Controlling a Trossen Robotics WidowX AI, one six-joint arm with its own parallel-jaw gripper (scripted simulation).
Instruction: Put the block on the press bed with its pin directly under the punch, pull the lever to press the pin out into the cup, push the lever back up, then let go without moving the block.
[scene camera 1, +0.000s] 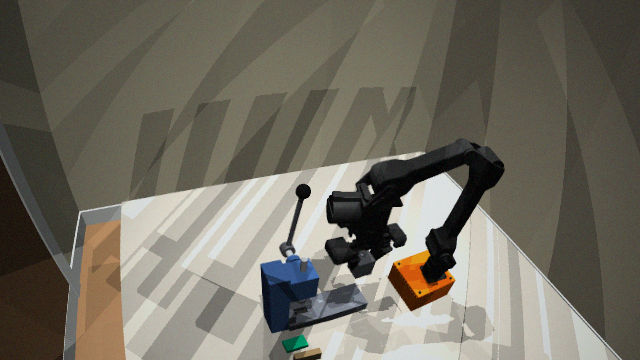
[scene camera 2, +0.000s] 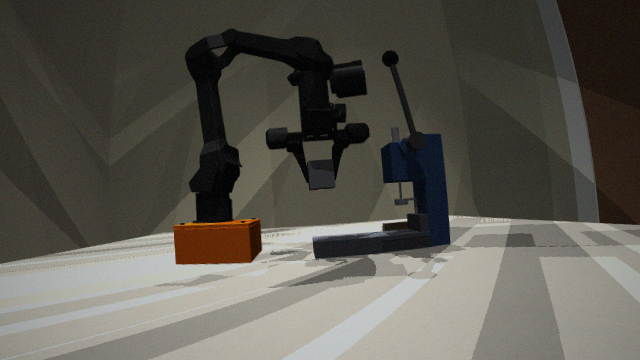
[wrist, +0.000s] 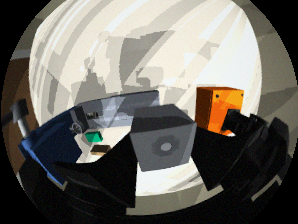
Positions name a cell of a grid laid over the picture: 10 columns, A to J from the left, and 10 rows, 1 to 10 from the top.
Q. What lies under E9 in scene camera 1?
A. A blue press.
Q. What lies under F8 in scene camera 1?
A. My gripper.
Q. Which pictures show my gripper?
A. Scene camera 1, scene camera 2 and the wrist view: all of them.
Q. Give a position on a blue press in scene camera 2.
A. G7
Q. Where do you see my gripper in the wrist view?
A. At F6
